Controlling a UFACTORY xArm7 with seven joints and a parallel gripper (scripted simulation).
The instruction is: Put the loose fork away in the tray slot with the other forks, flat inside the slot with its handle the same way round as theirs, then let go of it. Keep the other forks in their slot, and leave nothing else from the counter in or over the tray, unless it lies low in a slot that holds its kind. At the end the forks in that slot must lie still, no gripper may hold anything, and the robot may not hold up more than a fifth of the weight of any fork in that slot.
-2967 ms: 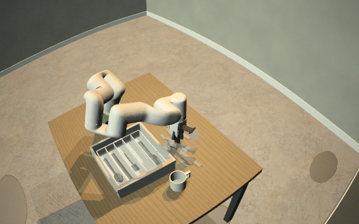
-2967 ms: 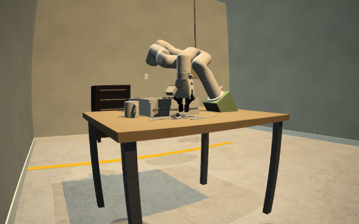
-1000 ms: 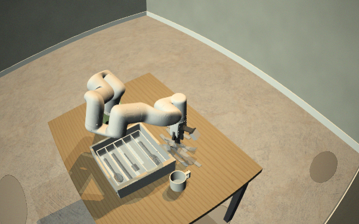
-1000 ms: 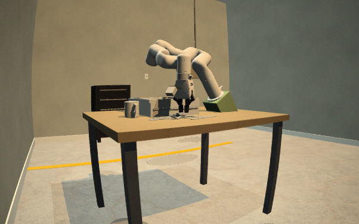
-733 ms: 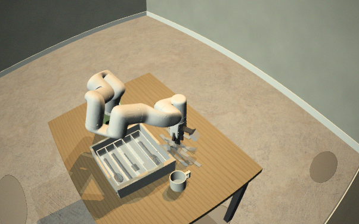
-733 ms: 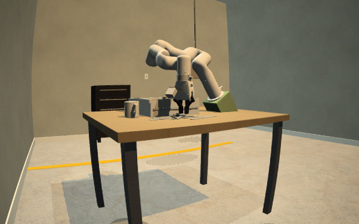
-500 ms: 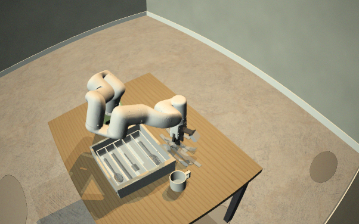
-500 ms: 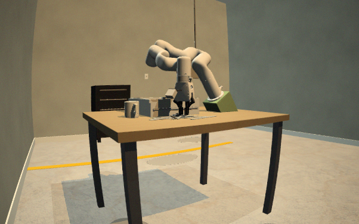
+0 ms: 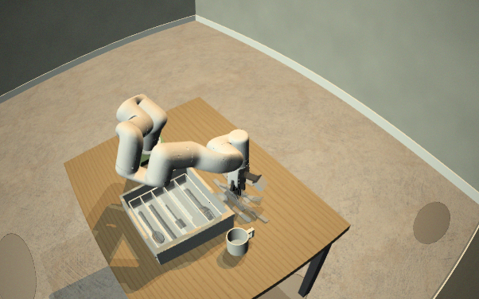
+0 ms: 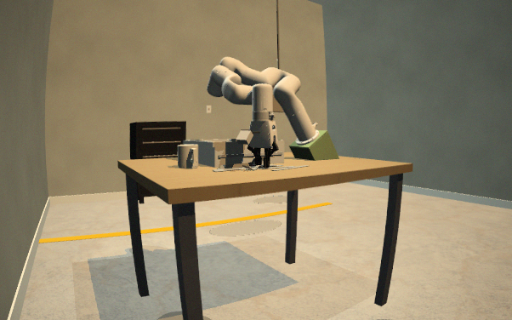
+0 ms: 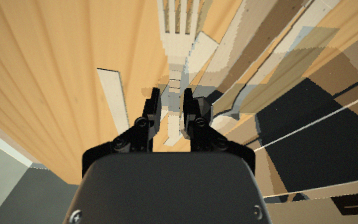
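My gripper is now 10 cm past the grey divided tray, 28 cm to the left of it and 3 cm below it. Round my hand: grey mug: 18 cm ahead, 22 cm to the right, 1 cm above.
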